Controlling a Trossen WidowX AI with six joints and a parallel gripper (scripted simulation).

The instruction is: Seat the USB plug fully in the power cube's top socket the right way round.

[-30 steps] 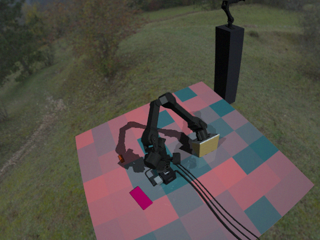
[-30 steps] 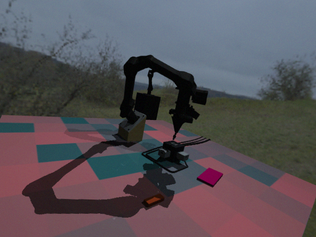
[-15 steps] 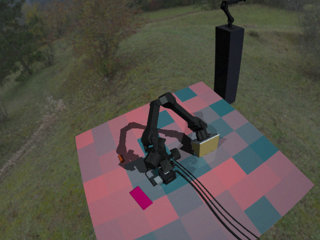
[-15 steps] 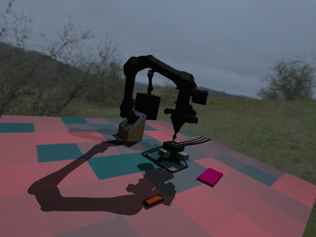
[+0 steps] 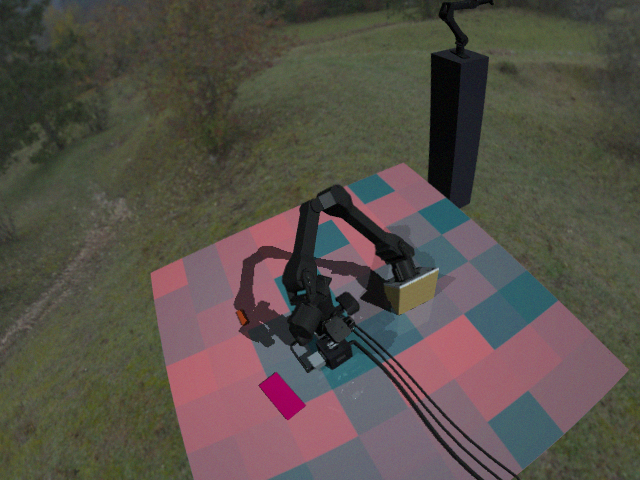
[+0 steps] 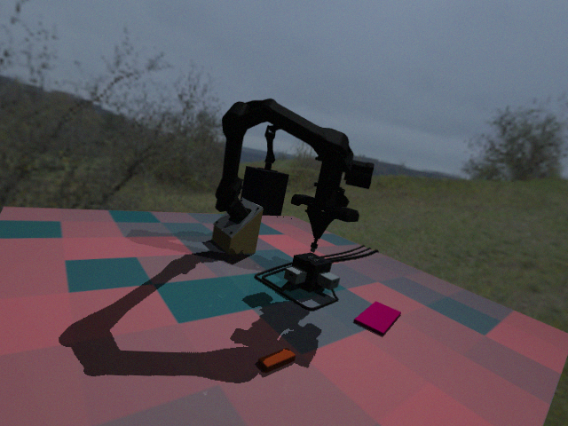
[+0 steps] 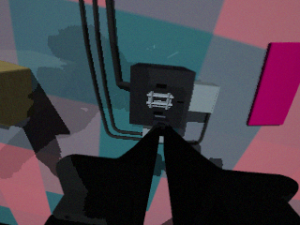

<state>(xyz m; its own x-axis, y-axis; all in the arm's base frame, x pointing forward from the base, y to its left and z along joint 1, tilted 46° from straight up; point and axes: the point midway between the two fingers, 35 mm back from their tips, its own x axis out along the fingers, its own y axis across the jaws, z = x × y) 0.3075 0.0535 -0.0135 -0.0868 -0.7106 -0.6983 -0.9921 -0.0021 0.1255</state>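
My gripper tip is 2 cm above the black USB plug. Round my gripper tip: orange block: 28 cm to the right, 21 cm ahead, 13 cm below; then flat magenta slab: 21 cm ahead, 13 cm below, 5 cm to the left; then white-framed socket: 7 cm below, 1 cm to the left.
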